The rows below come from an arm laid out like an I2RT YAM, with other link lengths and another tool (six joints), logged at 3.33 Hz.
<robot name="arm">
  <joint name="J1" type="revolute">
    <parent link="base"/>
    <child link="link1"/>
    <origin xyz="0 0 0.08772" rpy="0 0 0"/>
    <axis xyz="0 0 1"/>
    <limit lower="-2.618" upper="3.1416"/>
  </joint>
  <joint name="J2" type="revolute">
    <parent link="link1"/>
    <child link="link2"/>
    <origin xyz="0.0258 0.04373 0.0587" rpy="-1.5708 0 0"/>
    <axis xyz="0 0 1"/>
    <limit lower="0" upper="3.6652"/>
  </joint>
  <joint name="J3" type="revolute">
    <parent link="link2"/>
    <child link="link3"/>
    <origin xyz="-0.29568 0 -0.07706" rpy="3.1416 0 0"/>
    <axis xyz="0 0 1"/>
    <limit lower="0" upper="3.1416"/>
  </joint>
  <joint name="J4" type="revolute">
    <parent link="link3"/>
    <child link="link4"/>
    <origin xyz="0.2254 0.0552 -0.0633" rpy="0 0 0"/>
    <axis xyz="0 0 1"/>
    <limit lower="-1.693" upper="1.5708"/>
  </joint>
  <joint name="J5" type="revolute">
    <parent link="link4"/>
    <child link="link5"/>
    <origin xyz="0.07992 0.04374 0.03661" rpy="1.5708 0 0"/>
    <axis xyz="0 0 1"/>
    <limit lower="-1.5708" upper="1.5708"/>
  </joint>
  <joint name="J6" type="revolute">
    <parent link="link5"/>
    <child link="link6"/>
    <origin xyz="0.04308 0 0.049" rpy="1.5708 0 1.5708"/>
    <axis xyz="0 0 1"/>
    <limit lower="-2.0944" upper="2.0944"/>
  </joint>
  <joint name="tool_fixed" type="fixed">
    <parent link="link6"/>
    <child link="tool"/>
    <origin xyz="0.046 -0.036 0.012" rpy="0.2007 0 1.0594"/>
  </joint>
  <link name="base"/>
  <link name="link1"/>
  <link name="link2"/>
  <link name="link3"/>
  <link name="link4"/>
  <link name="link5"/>
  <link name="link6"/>
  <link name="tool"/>
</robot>
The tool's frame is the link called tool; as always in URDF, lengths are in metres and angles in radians.
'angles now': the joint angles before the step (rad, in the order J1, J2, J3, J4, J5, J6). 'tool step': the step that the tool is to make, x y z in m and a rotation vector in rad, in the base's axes. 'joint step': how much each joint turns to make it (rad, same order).
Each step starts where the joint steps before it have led.
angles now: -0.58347 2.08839 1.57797 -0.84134 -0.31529 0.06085
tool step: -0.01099 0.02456 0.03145 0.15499 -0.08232 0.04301
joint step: 0.00458 -0.10032 0.00118 -0.11828 -0.17891 -0.00115
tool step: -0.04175 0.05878 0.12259 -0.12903 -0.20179 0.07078
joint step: 0.07363 -0.34870 -0.00198 -0.10716 0.00687 0.00038
